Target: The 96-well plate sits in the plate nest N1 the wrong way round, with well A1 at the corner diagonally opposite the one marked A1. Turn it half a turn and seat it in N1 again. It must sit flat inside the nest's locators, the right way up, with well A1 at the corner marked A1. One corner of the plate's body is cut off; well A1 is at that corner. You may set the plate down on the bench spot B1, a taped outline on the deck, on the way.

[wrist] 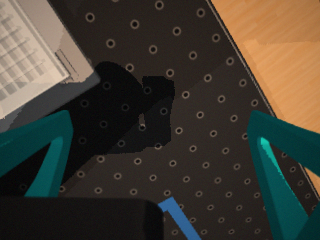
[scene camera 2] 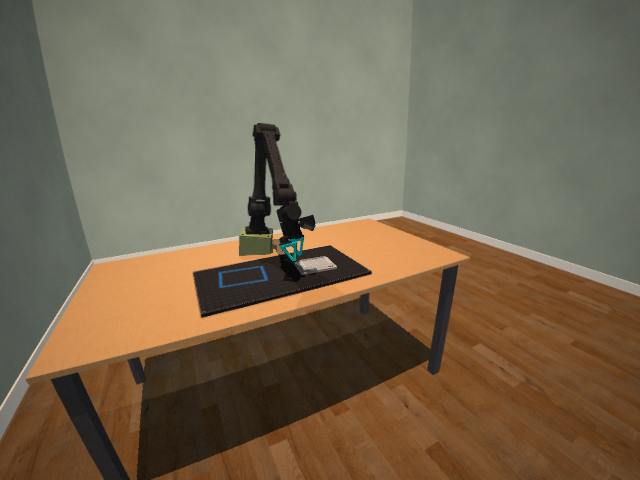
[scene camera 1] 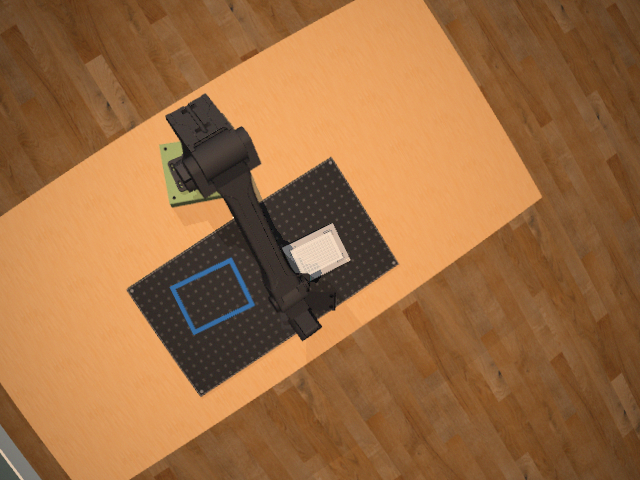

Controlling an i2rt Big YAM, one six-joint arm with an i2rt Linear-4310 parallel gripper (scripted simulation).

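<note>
There is a 96-well plate (scene camera 1: 322, 251) that I can see, and I also see my gripper (wrist: 160, 120).
</note>
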